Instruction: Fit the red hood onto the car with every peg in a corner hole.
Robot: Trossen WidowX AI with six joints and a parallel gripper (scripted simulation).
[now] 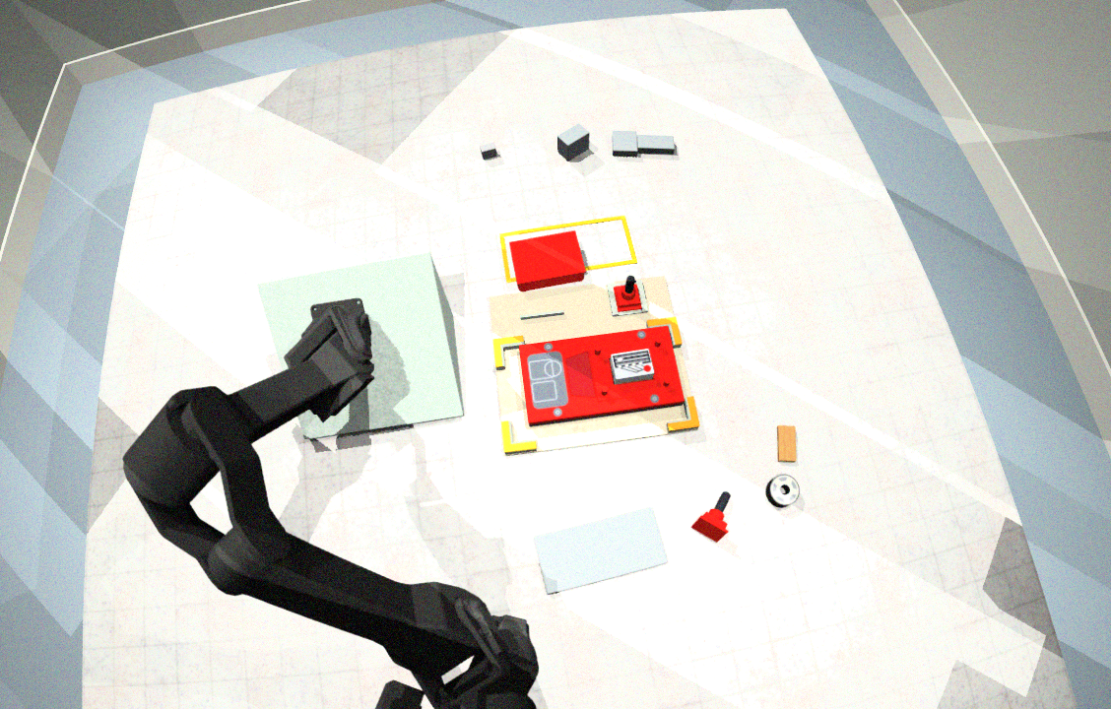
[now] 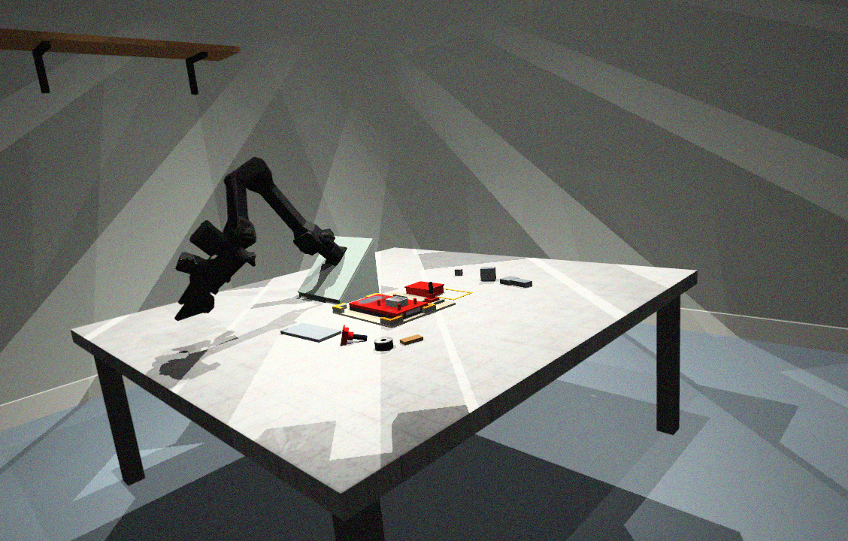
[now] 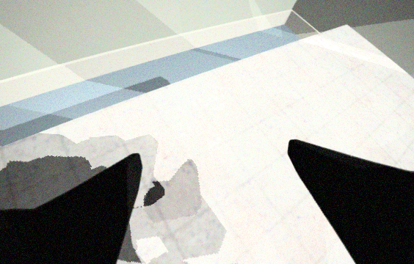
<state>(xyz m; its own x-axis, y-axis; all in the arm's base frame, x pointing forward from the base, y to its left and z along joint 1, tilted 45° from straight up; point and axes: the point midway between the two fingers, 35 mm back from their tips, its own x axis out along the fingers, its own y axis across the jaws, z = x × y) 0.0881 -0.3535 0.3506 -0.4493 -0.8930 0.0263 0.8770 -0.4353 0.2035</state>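
My gripper tip is 280 mm short of the grey engine block, 460 mm to the right of it and 70 mm above it. Round my gripper tip: red hood (190 mm ahead, 630 mm to the left, 70 mm below); wooden block (460 mm ahead, 320 mm to the left, 90 mm below).
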